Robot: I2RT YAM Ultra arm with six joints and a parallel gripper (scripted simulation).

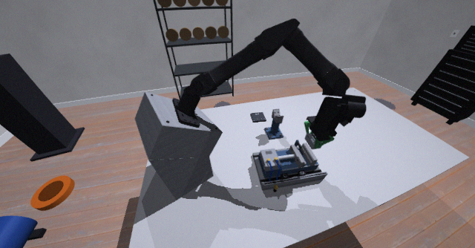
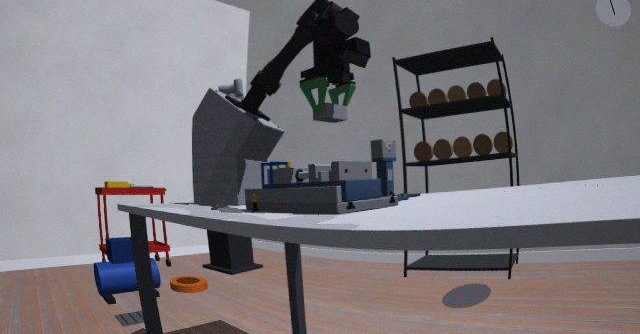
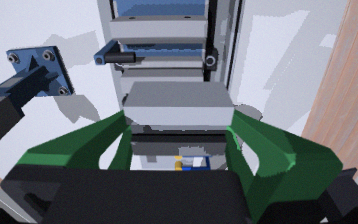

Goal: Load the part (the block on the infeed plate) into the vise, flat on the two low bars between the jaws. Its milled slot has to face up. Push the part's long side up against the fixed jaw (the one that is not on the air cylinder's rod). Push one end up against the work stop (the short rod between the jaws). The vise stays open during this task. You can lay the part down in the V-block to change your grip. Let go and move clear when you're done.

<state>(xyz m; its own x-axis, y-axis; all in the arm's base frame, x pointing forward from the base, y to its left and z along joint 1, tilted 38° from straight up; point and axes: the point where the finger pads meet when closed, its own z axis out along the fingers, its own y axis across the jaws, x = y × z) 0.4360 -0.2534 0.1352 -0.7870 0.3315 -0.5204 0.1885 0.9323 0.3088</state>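
Right now the fixed jaw is 120 mm below my hand, 40 mm ahead of it and 10 mm to the left of it. The rest, counted from my hand: part: 10 mm above; then work stop: 110 mm below, 60 mm to the left, 20 mm ahead; then moving jaw: 120 mm below, 30 mm to the left, 20 mm behind.
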